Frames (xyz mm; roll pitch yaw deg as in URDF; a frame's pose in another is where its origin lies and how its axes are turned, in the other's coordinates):
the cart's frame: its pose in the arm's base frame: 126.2 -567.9 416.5 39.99 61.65 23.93
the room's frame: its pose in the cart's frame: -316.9 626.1 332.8 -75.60 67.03 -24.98
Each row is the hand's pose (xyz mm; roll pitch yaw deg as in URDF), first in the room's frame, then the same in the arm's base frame.
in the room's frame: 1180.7 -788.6 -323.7 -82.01 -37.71 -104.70
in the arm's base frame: -164.6 -602.4 -252.4 -167.08 32.25 2.84
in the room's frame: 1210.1 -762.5 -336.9 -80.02 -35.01 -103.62
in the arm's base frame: -205.0 -592.9 -252.0 -166.14 33.33 -0.28
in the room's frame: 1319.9 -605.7 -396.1 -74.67 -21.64 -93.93
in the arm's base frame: -391.4 -533.7 -208.3 -166.44 42.19 -16.95
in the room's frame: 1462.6 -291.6 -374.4 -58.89 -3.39 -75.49
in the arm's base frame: -639.4 -316.4 -104.6 -172.32 56.40 -50.26
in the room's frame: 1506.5 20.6 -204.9 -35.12 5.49 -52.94
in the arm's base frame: -742.5 0.2 26.9 168.25 67.00 -98.03
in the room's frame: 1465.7 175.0 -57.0 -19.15 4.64 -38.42
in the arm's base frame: -717.6 196.2 118.3 146.52 69.10 -137.08
